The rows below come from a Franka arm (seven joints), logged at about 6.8 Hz.
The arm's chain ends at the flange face. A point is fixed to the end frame.
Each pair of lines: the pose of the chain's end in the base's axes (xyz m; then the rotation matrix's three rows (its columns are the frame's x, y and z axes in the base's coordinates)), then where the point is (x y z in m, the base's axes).
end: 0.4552 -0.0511 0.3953; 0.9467 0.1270 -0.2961; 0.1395 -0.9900 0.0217; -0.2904 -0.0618 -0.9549
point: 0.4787 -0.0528 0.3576
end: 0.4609 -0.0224 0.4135; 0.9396 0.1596 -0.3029; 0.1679 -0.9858 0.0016; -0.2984 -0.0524 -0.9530
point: 0.4842 -0.0237 0.3756
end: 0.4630 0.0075 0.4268; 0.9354 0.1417 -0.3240; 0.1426 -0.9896 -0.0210; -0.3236 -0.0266 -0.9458
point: 0.4855 0.0047 0.3885
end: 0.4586 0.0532 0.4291; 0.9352 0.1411 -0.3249; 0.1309 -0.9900 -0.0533; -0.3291 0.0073 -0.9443
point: 0.4810 0.0490 0.3909
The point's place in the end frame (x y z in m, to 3 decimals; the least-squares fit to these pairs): 0.033 0.007 0.029
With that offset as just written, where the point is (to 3 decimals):
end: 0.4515 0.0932 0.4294; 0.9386 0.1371 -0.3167; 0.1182 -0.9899 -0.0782; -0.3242 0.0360 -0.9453
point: 0.474 0.088 0.392
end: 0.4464 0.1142 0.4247; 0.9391 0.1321 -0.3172; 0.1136 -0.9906 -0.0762; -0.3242 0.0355 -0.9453
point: 0.469 0.109 0.387
